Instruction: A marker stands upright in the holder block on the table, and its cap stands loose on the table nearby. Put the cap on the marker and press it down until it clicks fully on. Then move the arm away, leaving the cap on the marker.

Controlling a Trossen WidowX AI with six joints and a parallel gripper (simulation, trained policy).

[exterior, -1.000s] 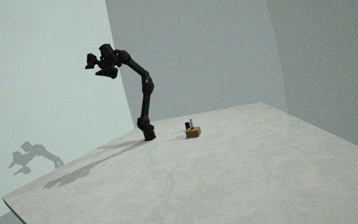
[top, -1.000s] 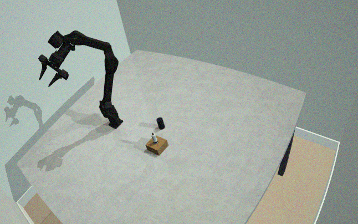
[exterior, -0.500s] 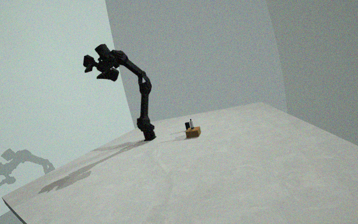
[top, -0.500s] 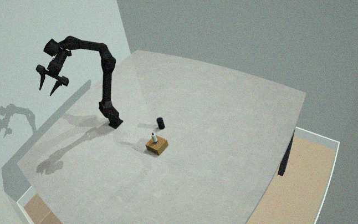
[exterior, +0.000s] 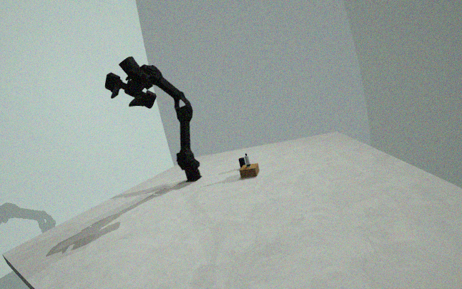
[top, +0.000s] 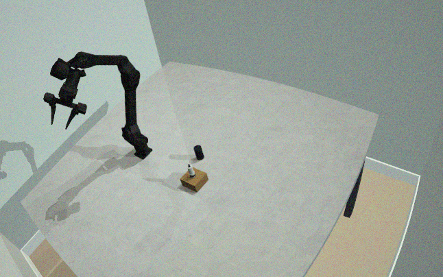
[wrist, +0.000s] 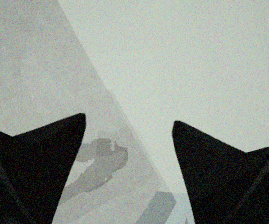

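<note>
The black marker cap is 23 cm ahead of my gripper tip, 40 cm to the left of it and 37 cm below it. Round my gripper tip: tan holder block (30 cm ahead, 29 cm to the left, 38 cm below).
</note>
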